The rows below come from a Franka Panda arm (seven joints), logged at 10 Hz.
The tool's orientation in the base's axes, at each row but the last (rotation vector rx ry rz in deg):
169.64 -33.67 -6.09
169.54 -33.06 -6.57
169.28 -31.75 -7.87
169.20 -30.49 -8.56
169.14 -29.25 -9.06
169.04 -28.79 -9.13
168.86 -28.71 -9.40
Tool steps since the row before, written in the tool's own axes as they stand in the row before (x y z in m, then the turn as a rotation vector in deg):
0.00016 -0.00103 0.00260 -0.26 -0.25 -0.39
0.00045 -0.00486 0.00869 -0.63 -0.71 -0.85
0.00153 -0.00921 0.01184 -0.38 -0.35 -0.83
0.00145 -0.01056 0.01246 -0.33 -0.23 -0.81
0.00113 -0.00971 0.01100 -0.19 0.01 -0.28
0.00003 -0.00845 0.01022 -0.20 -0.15 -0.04
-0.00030 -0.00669 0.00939 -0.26 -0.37 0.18
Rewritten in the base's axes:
0.00029 0.00061 -0.00272 -0.11 0.37 0.36
0.00136 0.00336 -0.00928 -0.24 0.98 0.78
0.00334 0.00661 -0.01313 -0.13 0.56 0.79
0.00343 0.00783 -0.01399 -0.13 0.42 0.79
0.00282 0.00734 -0.01244 -0.15 0.09 0.29
0.00143 0.00661 -0.01141 -0.13 0.21 0.03
0.00062 0.00516 -0.01030 -0.15 0.41 -0.22

